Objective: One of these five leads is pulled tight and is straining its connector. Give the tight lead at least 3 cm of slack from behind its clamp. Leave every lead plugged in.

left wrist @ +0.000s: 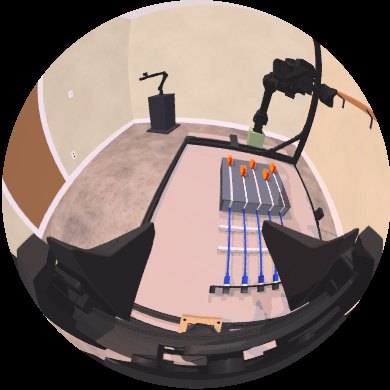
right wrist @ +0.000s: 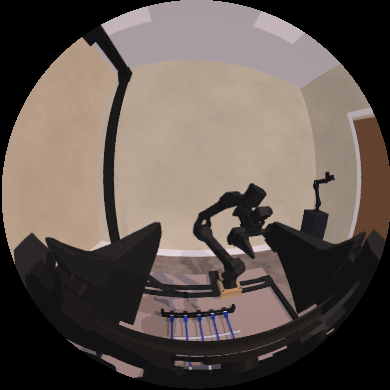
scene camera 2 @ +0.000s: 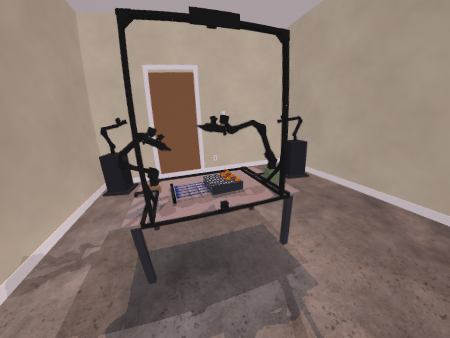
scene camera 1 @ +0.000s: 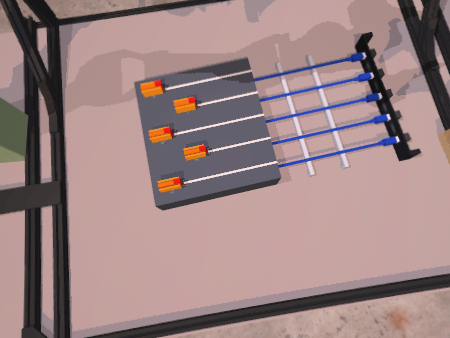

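Pixels of known places: left gripper, between the fingertips: (left wrist: 209, 227) (right wrist: 265, 254) (scene camera 2: 170, 149); right gripper, between the fingertips: (left wrist: 322, 80) (right wrist: 219, 229) (scene camera 2: 197, 125); left arm's base, origin of its link: (right wrist: 229, 283) (scene camera 2: 154, 184); right arm's base, origin of its link: (left wrist: 256, 130) (scene camera 2: 271, 168).
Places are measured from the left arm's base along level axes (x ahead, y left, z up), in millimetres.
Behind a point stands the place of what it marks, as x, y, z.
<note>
Blue leads, such as the top one (scene camera 1: 325, 65) {247, -259, -28} and bottom one (scene camera 1: 325, 155) {309, -51, -26}, run from a dark grey block (scene camera 1: 225, 183) {530, -28, 14} (scene camera 2: 227, 188) (left wrist: 237, 205) {421, -77, -12} to blue plugs at a black connector strip (scene camera 1: 386, 102) (scene camera 2: 173, 194). All plugs visible in scene camera 1 sit at the strip. White lengths cross the block to staggered orange clamps with red tops, such as the top-left clamp (scene camera 1: 151, 89) {638, -248, 36} and bottom clamp (scene camera 1: 170, 184) {632, -43, 37}. All leads look straight; I cannot tell which is tight. My left gripper (scene camera 2: 169, 149) {171, 28, 273} (left wrist: 209, 227) {171, 28, 273} and right gripper (scene camera 2: 200, 126) {377, -176, 453} (right wrist: 215, 226) {377, -176, 453} are open, empty and high above the table.
Two white rods (scene camera 1: 304, 149) {347, -75, -31} (scene camera 1: 336, 141) {274, -78, -34} lie across the leads between block and strip. A black frame surrounds the table, with an upright post (scene camera 2: 285, 115) {851, -540, 499} at the right of scene camera 2. The right arm's green base (left wrist: 255, 138) {935, -230, 25} stands beyond the block in the left wrist view.
</note>
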